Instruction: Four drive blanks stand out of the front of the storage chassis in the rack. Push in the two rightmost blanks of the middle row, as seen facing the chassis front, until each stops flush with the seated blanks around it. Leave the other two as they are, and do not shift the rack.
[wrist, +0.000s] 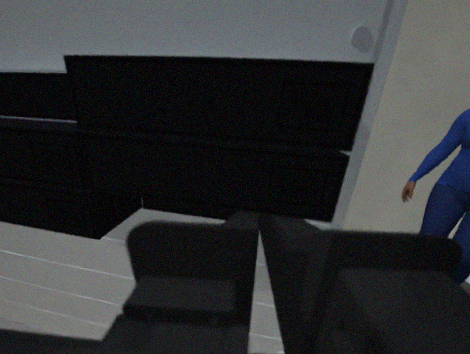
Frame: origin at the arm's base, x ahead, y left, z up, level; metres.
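Seen in the pictures: gripper, fingertip midpoint: (258, 201).
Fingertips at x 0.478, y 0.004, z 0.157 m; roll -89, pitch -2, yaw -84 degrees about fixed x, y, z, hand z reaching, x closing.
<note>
Offsets run from my fingertips to a thing's top centre. "spot": to the spot under its first point.
The storage chassis shows as a very dark block of drive blanks. An upper-row blank {0.024 m ahead, 0.026 m left, 0.068 m up} (220, 100) at the right stands out past the recessed face {spot: 0.003 m back, 0.149 m left, 0.055 m up} (32, 95) to its left. Below it is a dark middle-row blank {0.024 m ahead, 0.026 m left, 0.039 m up} (210, 175), and a middle-row face {spot: 0.037 m back, 0.105 m left, 0.027 m up} (37, 155) continues at the left. A lower blank {0.022 m ahead, 0.136 m left, 0.011 m up} (42, 210) at the left stands out, its side face slanting back. The dark faces make exact depths hard to tell. My gripper (258, 201) is shut and empty, its tips overlapping the lower edge of the right blanks; whether they touch cannot be told.
A grey rack panel (200, 30) with a round knob {spot: 0.013 m ahead, 0.043 m right, 0.091 m up} (362, 39) lies above the chassis. Pale seamed panels (50, 270) lie below it. The rack's upright edge (361, 145) stands right of the blanks, then a beige wall (420, 75) and a person in blue (452, 155).
</note>
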